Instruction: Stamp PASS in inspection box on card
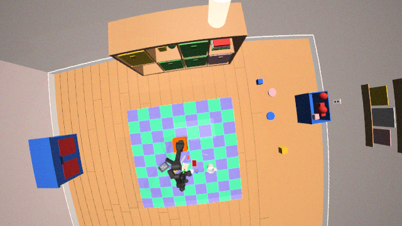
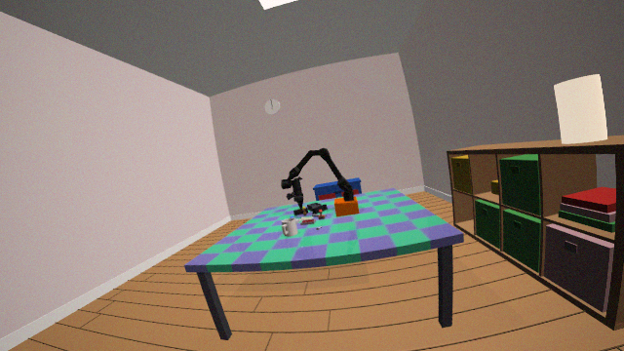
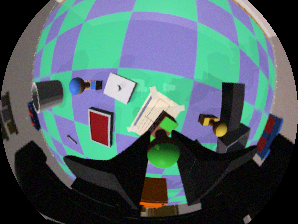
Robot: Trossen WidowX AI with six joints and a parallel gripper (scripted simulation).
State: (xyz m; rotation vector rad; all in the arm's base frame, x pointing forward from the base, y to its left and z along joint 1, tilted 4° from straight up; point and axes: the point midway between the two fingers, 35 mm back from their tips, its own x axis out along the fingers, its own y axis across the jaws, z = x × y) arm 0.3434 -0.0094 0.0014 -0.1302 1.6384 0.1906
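The grey bar lies 110 mm behind my gripper tip, 10 mm to the right of it and 70 mm below it. The rest, counted from my gripper tip: green-knobbed stamp (right at my gripper tip); then square tile (40 mm ahead, 80 mm to the left, 60 mm below); then card (20 mm behind, 80 mm below).
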